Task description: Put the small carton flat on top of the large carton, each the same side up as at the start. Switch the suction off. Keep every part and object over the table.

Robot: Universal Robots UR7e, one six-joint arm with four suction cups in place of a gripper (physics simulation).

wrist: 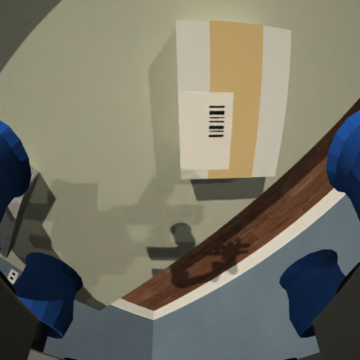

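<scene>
A white carton (195,55) with a tan band down its top and a cream barcode label lies flat on the pale green table (110,150), in the upper right-middle of the wrist view. Its size cannot be compared here, because a second carton does not show. My gripper (180,220) has its four blue suction cups at the left and right sides of the view. It is open, above the table and apart from the carton, with nothing on the cups.
A grey block (19,220) shows at the left edge, partly behind a cup. The table's edge runs diagonally at the lower right, with brown wooden floor (295,195) beyond it, then a blue wall (240,315). Shadows of the arm fall on the table and floor.
</scene>
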